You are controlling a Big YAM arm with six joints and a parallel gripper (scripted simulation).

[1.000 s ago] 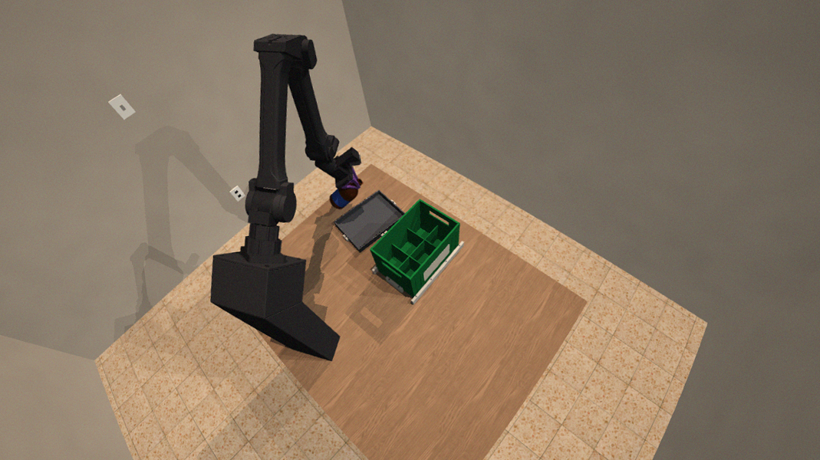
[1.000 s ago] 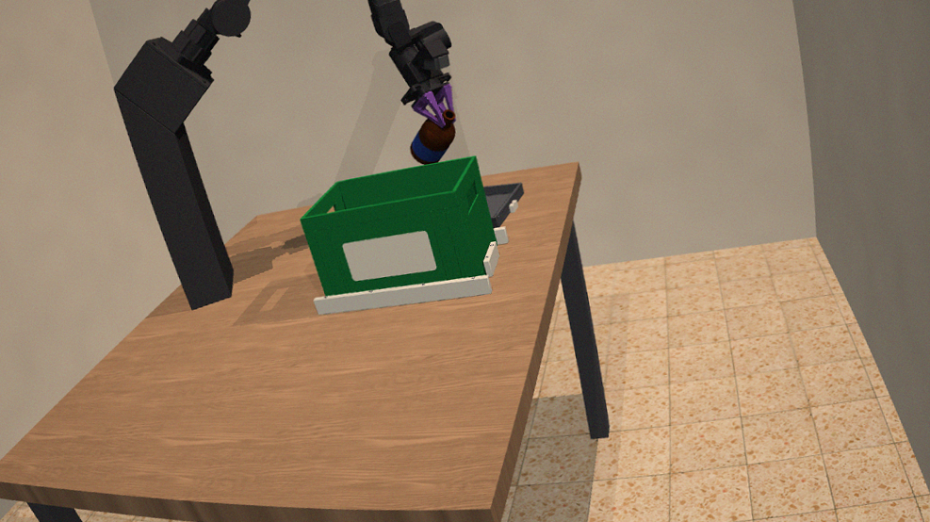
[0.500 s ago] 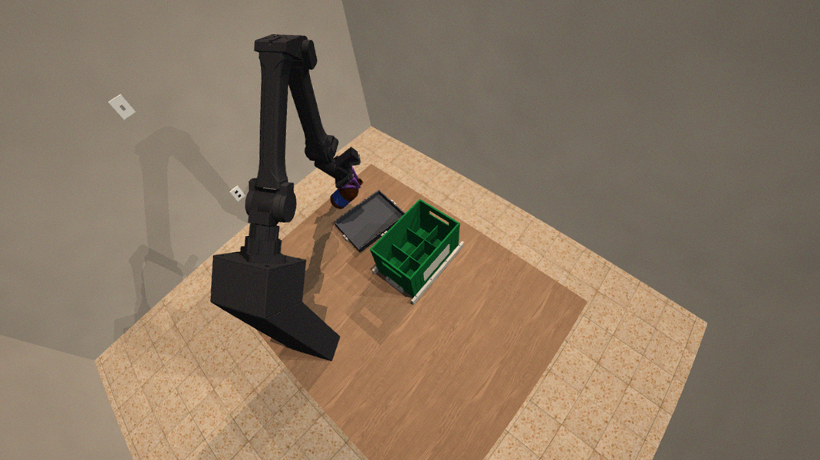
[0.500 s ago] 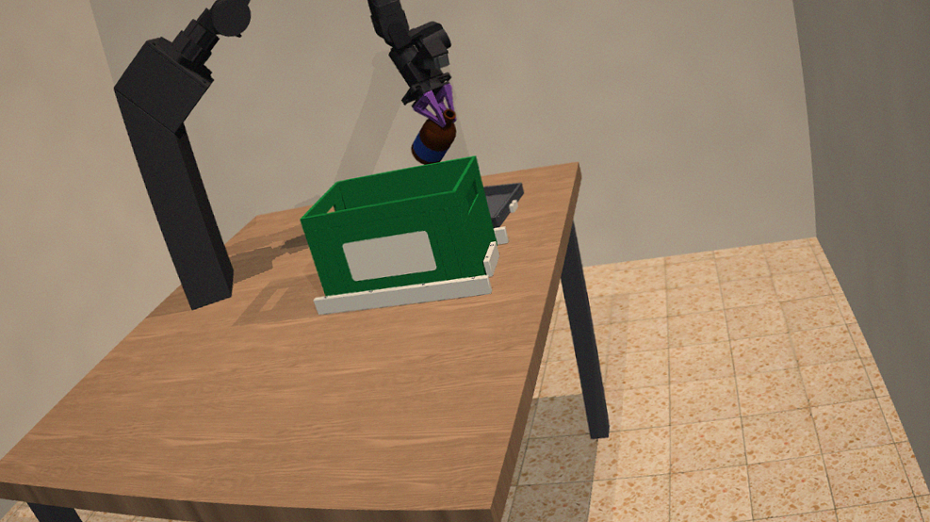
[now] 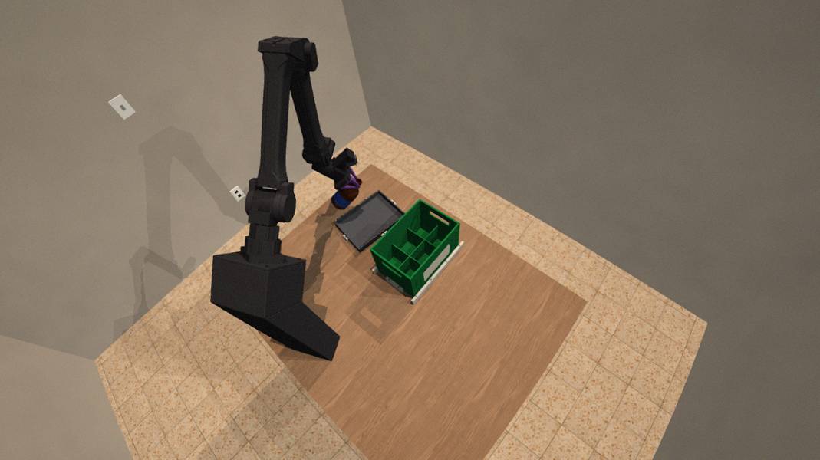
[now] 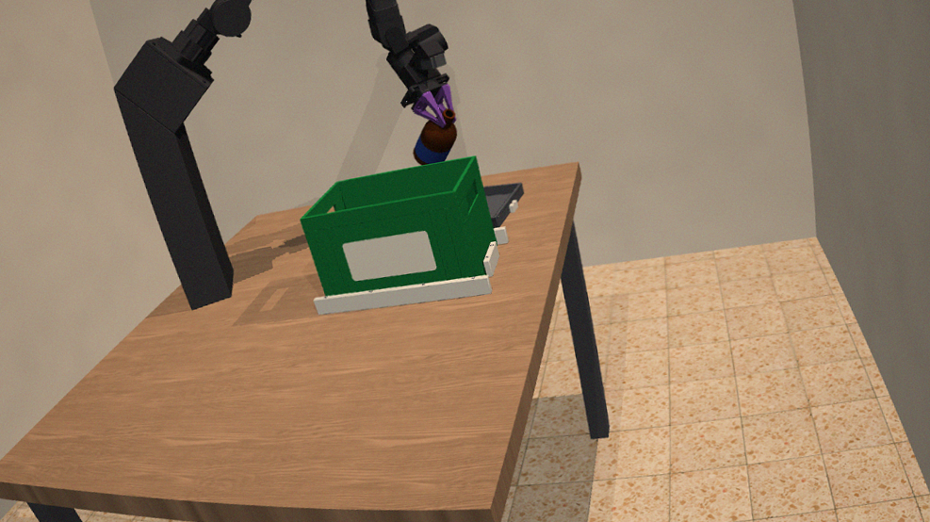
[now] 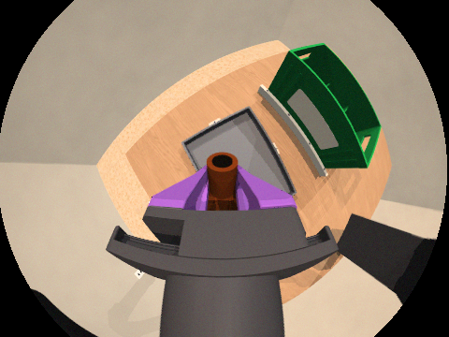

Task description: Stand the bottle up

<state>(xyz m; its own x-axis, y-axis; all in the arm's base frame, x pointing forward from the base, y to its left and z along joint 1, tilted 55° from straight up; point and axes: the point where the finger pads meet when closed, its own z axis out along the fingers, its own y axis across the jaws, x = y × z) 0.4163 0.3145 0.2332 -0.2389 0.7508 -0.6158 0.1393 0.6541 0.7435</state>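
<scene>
Right now my hand is 40 mm past the brown bottle, 30 mm above it and 10 mm to the right of it. The rest, counted from my hand: green crate (310 mm to the right, 120 mm ahead, 110 mm below); tray (180 mm below, 50 mm to the right).
</scene>
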